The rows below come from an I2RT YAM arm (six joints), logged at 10 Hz.
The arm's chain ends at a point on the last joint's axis. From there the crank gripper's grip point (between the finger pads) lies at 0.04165 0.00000 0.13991 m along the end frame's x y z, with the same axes.
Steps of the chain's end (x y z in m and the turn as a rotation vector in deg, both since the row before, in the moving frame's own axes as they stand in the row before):
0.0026 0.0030 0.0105 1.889 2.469 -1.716
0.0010 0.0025 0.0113 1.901 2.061 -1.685
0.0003 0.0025 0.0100 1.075 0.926 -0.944
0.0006 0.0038 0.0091 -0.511 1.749 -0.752
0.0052 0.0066 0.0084 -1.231 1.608 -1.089
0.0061 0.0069 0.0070 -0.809 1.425 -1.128
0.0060 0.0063 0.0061 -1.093 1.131 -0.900
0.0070 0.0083 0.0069 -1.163 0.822 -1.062
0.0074 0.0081 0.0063 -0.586 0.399 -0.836
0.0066 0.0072 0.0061 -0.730 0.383 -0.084
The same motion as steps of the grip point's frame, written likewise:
0.0085 -0.0029 0.0085 1.889 2.469 -1.716
0.0059 -0.0034 0.0096 1.901 2.061 -1.685
0.0025 -0.0008 0.0093 1.075 0.926 -0.944
0.0049 0.0045 0.0078 -0.511 1.749 -0.752
0.0091 0.0088 0.0072 -1.231 1.608 -1.089
0.0096 0.0080 0.0059 -0.809 1.425 -1.128
0.0088 0.0083 0.0052 -1.093 1.131 -0.900
0.0090 0.0103 0.0063 -1.163 0.822 -1.062
0.0084 0.0089 0.0060 -0.586 0.399 -0.836
0.0075 0.0089 0.0058 -0.730 0.383 -0.084

